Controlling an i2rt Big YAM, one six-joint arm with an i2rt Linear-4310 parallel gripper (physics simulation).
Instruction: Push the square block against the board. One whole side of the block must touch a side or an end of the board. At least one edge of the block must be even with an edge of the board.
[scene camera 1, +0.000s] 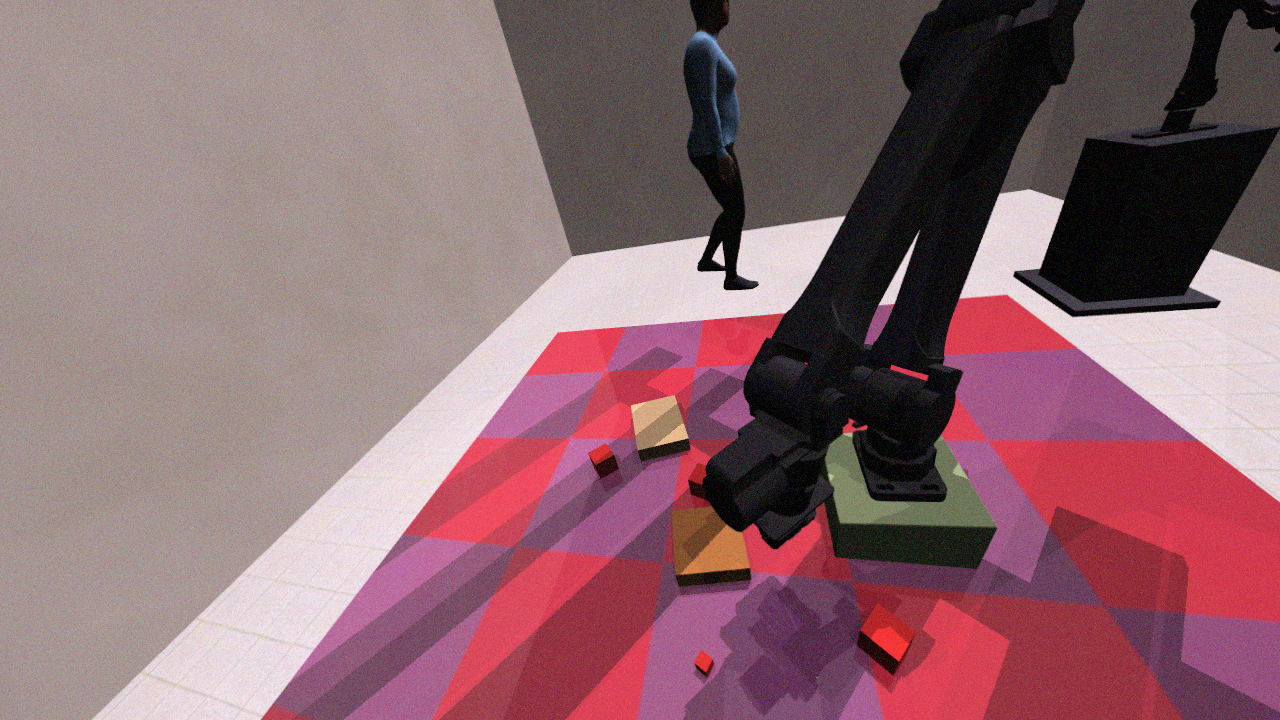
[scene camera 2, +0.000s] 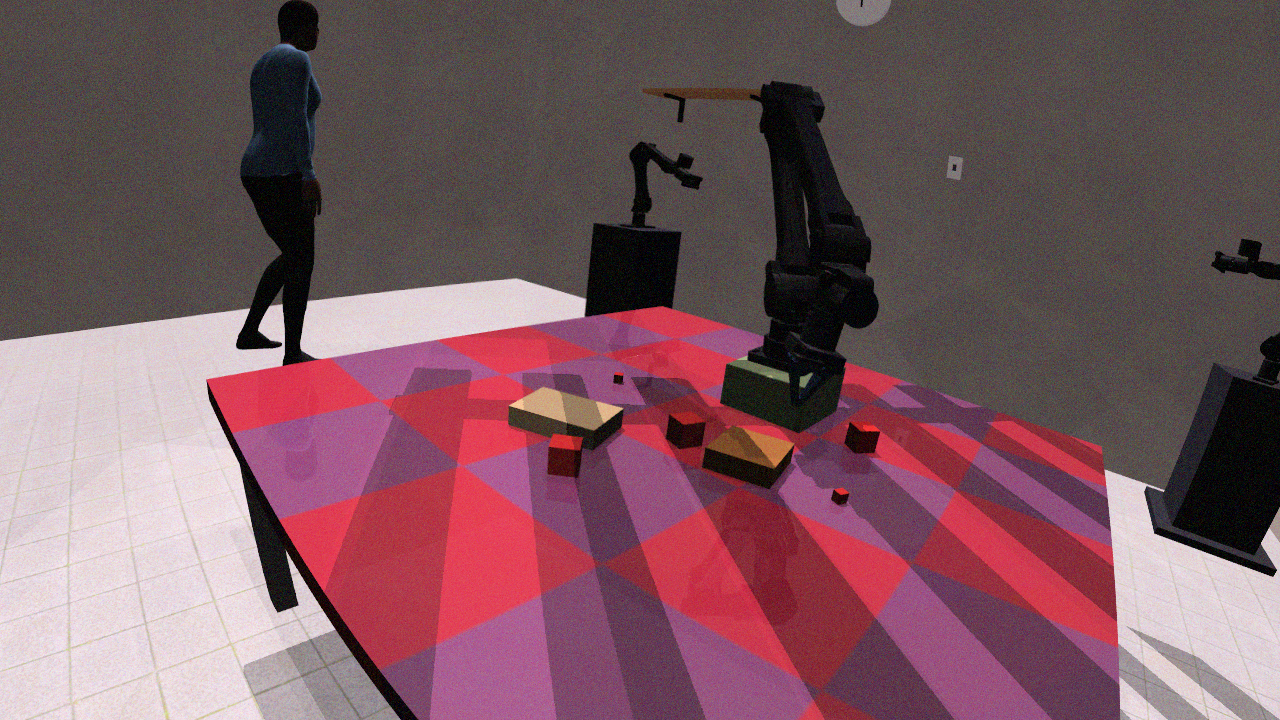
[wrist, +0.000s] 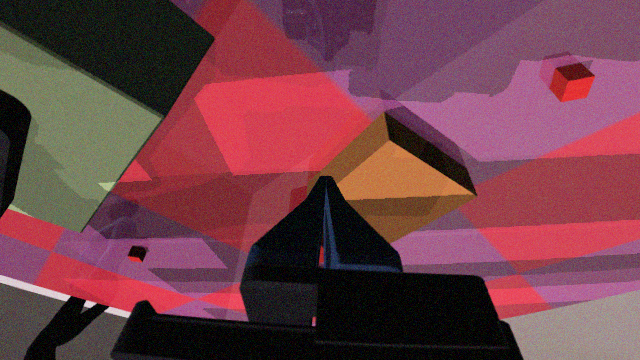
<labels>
my gripper: scene camera 1; scene camera 2 795, 406; wrist
same spot on my gripper: (wrist: 362, 296) = (scene camera 1: 799, 528)
</labels>
